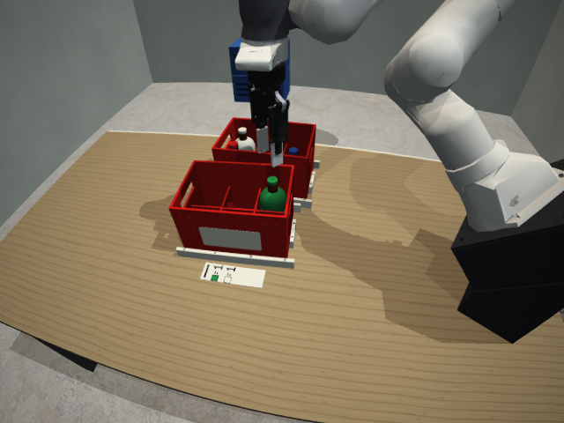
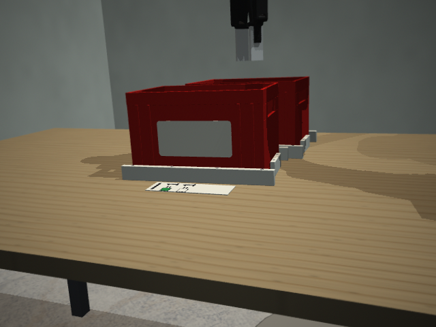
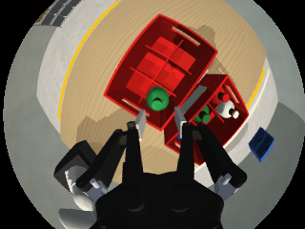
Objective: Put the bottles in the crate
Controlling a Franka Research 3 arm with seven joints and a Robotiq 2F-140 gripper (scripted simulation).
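My gripper is now 25 cm to the left of the white-label bottle, 17 cm above it and 5 cm short of it. Also, from my hand: blue-capped bottle 17 cm below, 11 cm to the right, 8 cm behind; pick list 25 cm below, 16 cm to the left, 13 cm ahead; red-capped bottle 18 cm to the right, 17 cm below, 8 cm ahead.
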